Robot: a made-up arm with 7 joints.
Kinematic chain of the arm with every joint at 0, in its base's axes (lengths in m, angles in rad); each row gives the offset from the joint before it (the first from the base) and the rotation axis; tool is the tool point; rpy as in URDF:
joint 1: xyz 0 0 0.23 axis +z
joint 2: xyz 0 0 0 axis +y
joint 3: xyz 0 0 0.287 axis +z
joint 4: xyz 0.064 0 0 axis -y
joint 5: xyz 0.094 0 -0.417 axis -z
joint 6: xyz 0 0 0 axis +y
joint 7: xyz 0.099 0 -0.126 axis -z
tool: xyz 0 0 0 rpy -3.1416 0 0
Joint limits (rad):
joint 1: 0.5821..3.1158
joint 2: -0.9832..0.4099
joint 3: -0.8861..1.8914
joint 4: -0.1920..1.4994
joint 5: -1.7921..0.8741
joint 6: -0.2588..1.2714
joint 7: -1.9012..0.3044
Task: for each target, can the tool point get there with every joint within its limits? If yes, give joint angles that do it. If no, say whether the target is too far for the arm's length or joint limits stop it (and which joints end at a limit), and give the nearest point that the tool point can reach.
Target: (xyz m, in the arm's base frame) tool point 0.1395 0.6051 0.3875
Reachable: yes | joints 1.9927 -0.0261 -0.6350 1.2104 -0.2008 0.8568 -1.2597
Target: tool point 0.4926 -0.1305 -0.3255
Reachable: no: joint limits stop it (at a limit: joint 1, joint 2) | nearest point 0.3791 -0.0669 -0.0566 | short by 0.299 m
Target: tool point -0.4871 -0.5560 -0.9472
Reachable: no: too far | nearest point -0.2873 -0.2297 -0.0673 | short by 0.959 m
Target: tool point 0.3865 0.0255 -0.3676
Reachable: no: joint limits stop it (at a limit: joint 1, joint 2) | nearest point 0.3109 0.0418 -0.0961 | short by 0.282 m
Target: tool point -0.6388 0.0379 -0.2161
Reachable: no: joint limits stop it (at a limit: joint 2) | nearest point -0.5036 0.0299 -0.0177 | short by 0.240 m
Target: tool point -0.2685 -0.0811 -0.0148
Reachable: yes | joints 2.4651 -0.1617 1.0769 0.1078 -0.1605 0.4072 -1.0700
